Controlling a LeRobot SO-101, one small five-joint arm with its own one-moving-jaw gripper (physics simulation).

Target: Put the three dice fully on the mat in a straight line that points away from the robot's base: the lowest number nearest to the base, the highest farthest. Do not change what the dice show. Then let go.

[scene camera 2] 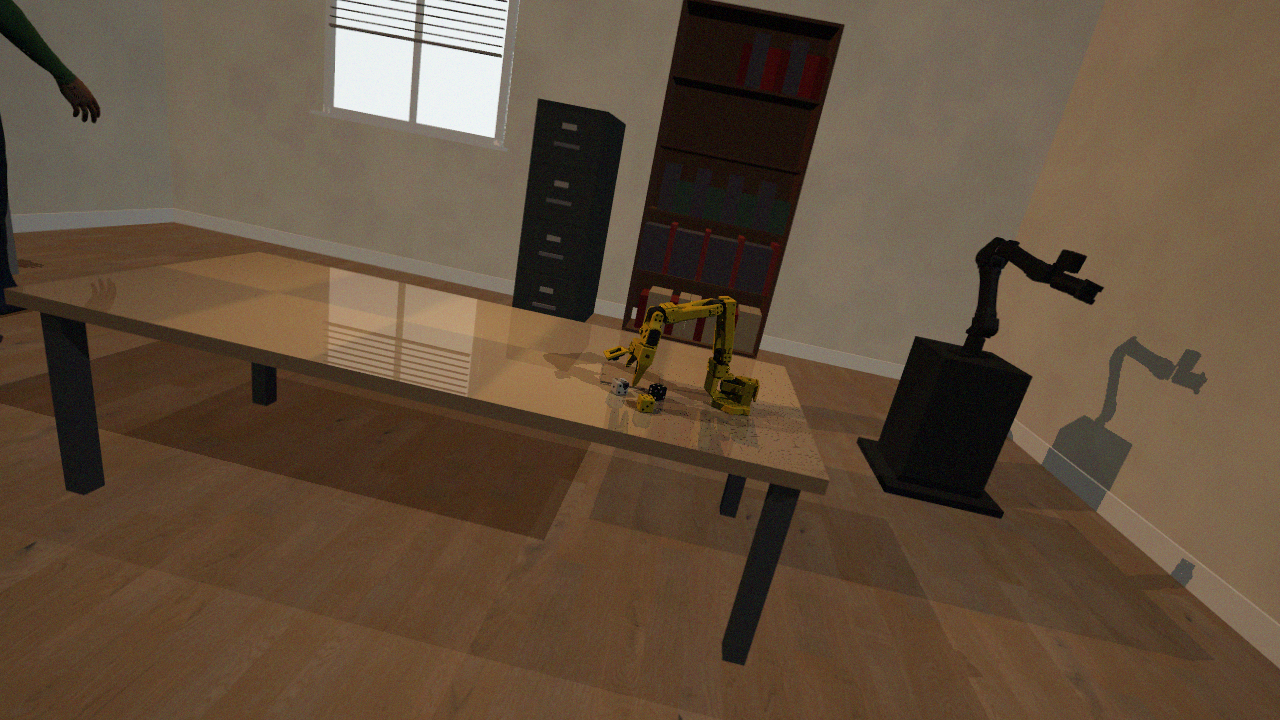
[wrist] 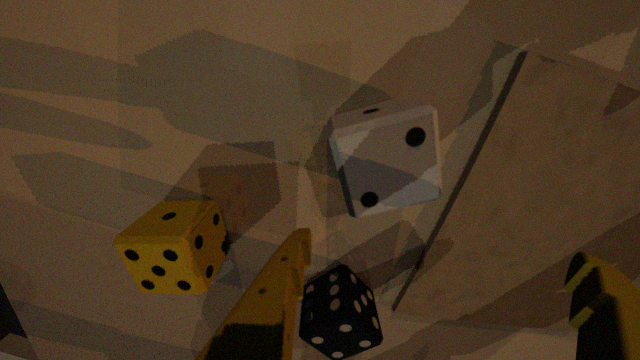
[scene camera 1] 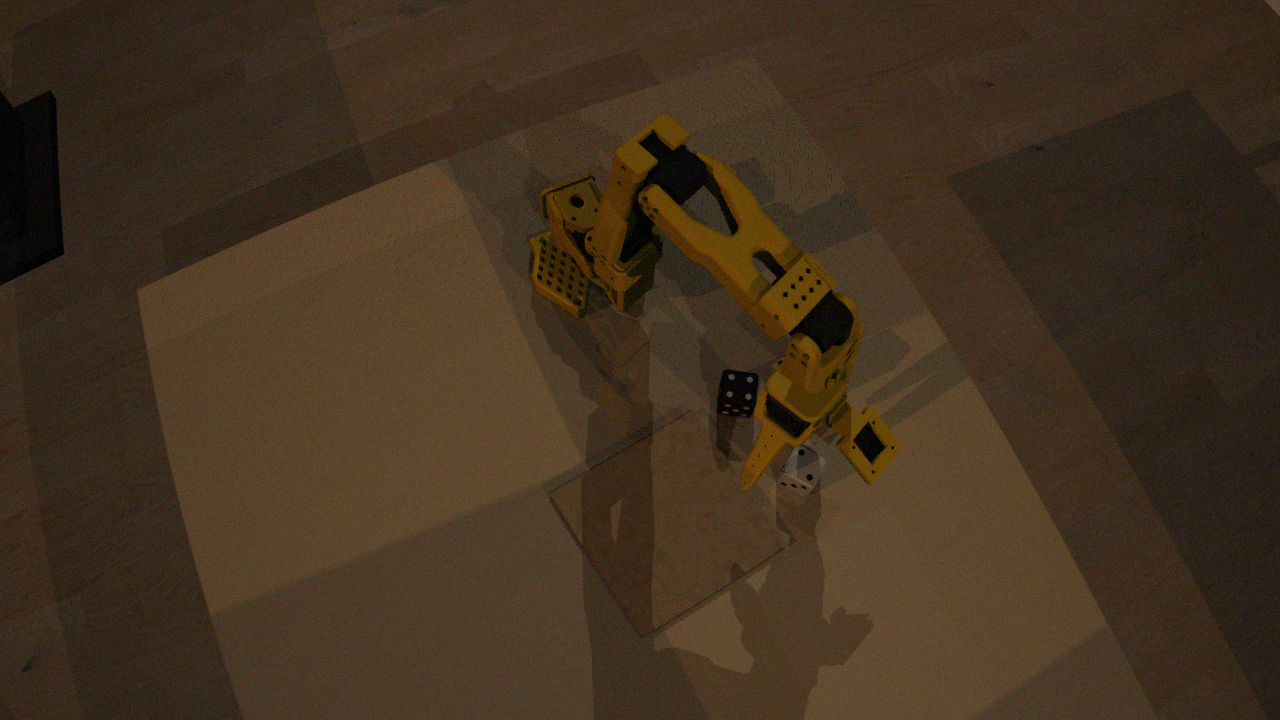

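Seen in the pictures: hand, its tool point: (scene camera 2: 633,384) (wrist: 310,242) (scene camera 1: 804,425); arm's base, origin of its link: (scene camera 2: 722,403) (scene camera 1: 599,283).
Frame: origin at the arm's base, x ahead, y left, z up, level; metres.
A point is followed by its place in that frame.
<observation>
A white die (scene camera 1: 802,470) @[z 0.030, x 0.239, y 0.072 m] (scene camera 2: 619,386) @[z 0.022, x 0.235, y 0.094 m] (wrist: 387,165) @[z 0.030, x 0.237, y 0.078 m] showing two on its large face sits off the mat (scene camera 1: 707,501) @[z 0.004, x 0.223, y -0.004 m] (wrist: 530,165) @[z 0.004, x 0.251, y 0.009 m], close beside its edge. A black die (scene camera 1: 738,392) @[z 0.030, x 0.156, y 0.055 m] (scene camera 2: 657,391) @[z 0.023, x 0.152, y 0.076 m] (wrist: 340,315) @[z 0.029, x 0.168, y 0.065 m] stands off the mat near its corner; its lower face in the wrist view shows four. A yellow die (scene camera 2: 645,403) @[z 0.021, x 0.169, y 0.157 m] (wrist: 170,250) @[z 0.030, x 0.182, y 0.136 m], with a five face toward the wrist camera, lies farther from the mat; the arm hides it in scene camera 1. My gripper (scene camera 1: 807,484) (scene camera 2: 622,367) @[z 0.033, x 0.206, y 0.090 m] (wrist: 441,245) is open and empty above the dice area, its jaws wide apart.
The yellow arm (scene camera 1: 742,223) @[z 0.222, x 0.113, y 0.052 m] (scene camera 2: 693,310) @[z 0.217, x 0.113, y 0.073 m] reaches out over the table (scene camera 1: 331,402) @[z 0.000, x 0.009, y -0.266 m] (scene camera 2: 268,313) @[z 0.000, x 1.080, y 0.078 m] from its base. Arm shadows cross the mat and the dice. A dark cabinet, a bookshelf and a black arm on a pedestal (scene camera 2: 953,429) stand away from the table.
</observation>
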